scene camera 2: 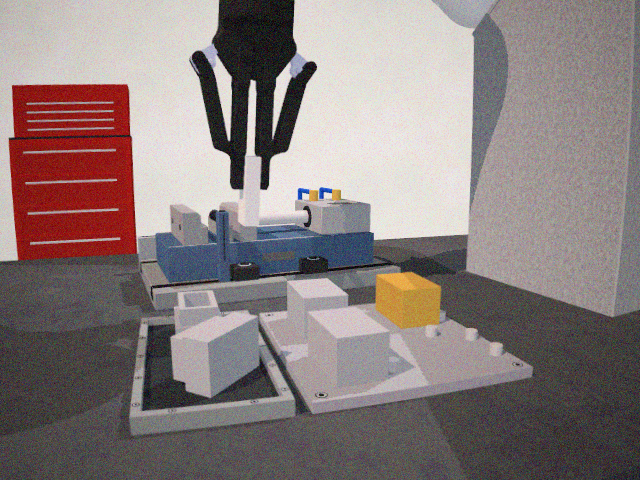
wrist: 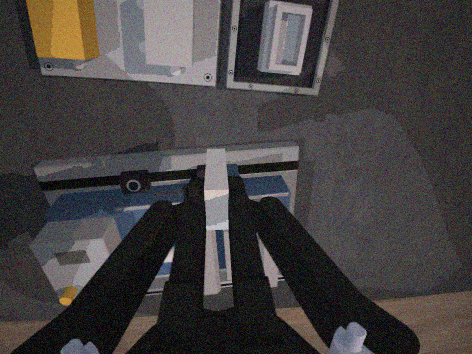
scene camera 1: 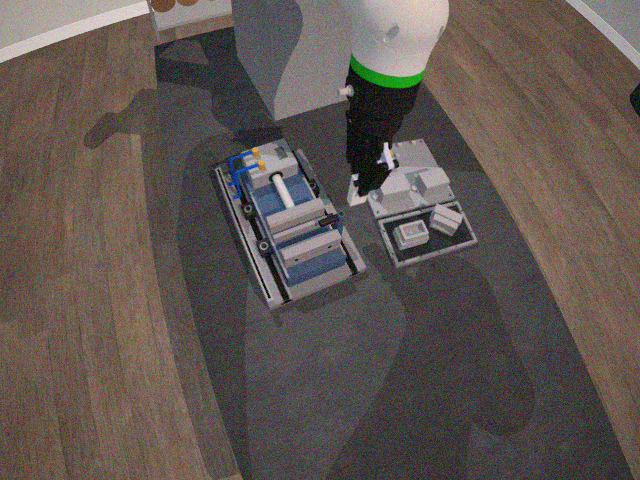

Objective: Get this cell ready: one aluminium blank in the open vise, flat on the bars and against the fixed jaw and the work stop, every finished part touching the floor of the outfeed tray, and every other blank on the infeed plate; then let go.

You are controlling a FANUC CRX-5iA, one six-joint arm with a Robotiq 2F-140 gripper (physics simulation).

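Places are measured from the arm's base along level axes (x back, y right, z up), in metres.
Pixels of known places: gripper, fingertip midpoint: (scene camera 2: 248,223) (wrist: 216,165) (scene camera 1: 356,200).
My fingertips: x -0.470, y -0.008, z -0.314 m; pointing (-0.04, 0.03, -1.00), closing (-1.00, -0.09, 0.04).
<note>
Ahead of a thing's pixels: the offset from my fingertips to its top centre. "spot": to the spot under its first point.
My gripper (scene camera 1: 356,197) (scene camera 2: 251,214) (wrist: 216,165) is shut, its pale fingertips together with nothing between them, above the gap between vise and infeed plate. The open vise shows bars but no blank between the fixed jaw (scene camera 1: 311,246) (scene camera 2: 185,225) and moving jaw (scene camera 1: 295,214); the work stop @[dx -0.026, dy +0.059, dz +0.008 m] (scene camera 1: 328,220) is at its side. Two grey blanks @[dx +0.044, dy -0.102, dz -0.045 m] (scene camera 1: 391,188) @[dx +0.040, dy -0.196, dz -0.045 m] (scene camera 2: 348,346) stand on the infeed plate @[dx +0.087, dy -0.147, dz -0.080 m] (scene camera 1: 413,152) (scene camera 2: 465,373) (wrist: 150,78). In the outfeed tray (scene camera 1: 436,255) (scene camera 2: 211,415) (wrist: 275,89), a pocketed part @[dx -0.060, dy -0.103, dz -0.048 m] (scene camera 1: 412,233) (scene camera 2: 197,311) (wrist: 292,40) sits upright; another part @[dx -0.052, dy -0.183, dz -0.044 m] (scene camera 1: 445,219) (scene camera 2: 214,351) is tilted.
A yellow block @[dx +0.134, dy -0.101, dz -0.045 m] (scene camera 2: 408,299) (wrist: 62,30) stands on the infeed plate. Blue handles @[spot: dx +0.104, dy +0.176, dz +0.020 m] (scene camera 1: 245,169) are at the vise's rear end. A red tool cabinet (scene camera 2: 74,196) is in the background. A large grey pedestal (scene camera 1: 315,62) (scene camera 2: 547,155) stands behind the cell.
</note>
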